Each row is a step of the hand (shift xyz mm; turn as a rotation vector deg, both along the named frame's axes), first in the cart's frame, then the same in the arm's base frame.
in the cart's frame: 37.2 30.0 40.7 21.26 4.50 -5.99
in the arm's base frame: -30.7 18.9 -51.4 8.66 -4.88 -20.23
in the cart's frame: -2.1 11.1 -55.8 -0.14 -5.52 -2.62
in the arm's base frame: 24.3 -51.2 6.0 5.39 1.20 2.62
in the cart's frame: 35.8 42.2 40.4 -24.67 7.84 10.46
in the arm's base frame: -39.7 11.2 -54.7 -21.35 0.66 17.98
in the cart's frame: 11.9 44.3 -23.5 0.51 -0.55 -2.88
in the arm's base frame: -12.8 -43.6 -24.3 2.29 -1.90 0.17
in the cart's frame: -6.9 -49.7 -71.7 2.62 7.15 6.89
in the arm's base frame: 74.7 -28.1 35.9 -8.09 1.52 -6.14
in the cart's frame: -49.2 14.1 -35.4 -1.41 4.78 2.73
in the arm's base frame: -8.3 -42.4 44.8 -5.54 -0.85 -0.94
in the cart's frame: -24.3 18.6 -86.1 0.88 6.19 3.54
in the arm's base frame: 28.2 -82.3 27.8 -6.12 -0.78 -3.69
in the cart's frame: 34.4 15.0 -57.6 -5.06 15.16 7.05
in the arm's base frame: 36.8 -50.5 -28.6 -16.85 -4.06 -2.20
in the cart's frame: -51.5 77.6 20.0 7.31 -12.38 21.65
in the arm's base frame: -86.7 -36.6 14.5 -1.18 25.44 -5.16
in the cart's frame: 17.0 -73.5 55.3 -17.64 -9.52 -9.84
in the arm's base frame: 25.9 89.8 4.3 5.64 -4.25 21.18
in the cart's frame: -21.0 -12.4 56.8 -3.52 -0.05 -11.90
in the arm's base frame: -33.0 49.9 15.5 5.68 -9.84 4.99
